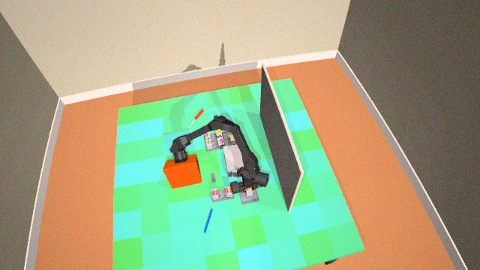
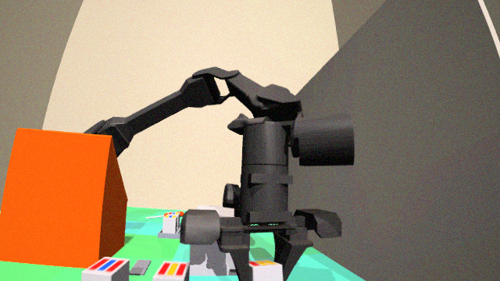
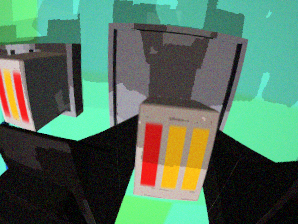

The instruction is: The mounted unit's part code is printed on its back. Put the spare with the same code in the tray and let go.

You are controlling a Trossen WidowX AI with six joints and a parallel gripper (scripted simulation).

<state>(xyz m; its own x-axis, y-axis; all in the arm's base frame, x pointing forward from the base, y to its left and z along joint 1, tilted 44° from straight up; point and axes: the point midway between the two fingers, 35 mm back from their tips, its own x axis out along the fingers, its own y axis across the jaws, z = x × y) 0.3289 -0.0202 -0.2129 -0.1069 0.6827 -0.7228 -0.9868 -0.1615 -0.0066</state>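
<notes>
My gripper tip is 2 cm below the grey spare block. The rest, counted from my gripper tip: grey tray 2 cm below; then blue pen 24 cm behind, 14 cm to the right, 2 cm below; then grey mounted unit 5 cm behind, 20 cm to the left, 3 cm above.
</notes>
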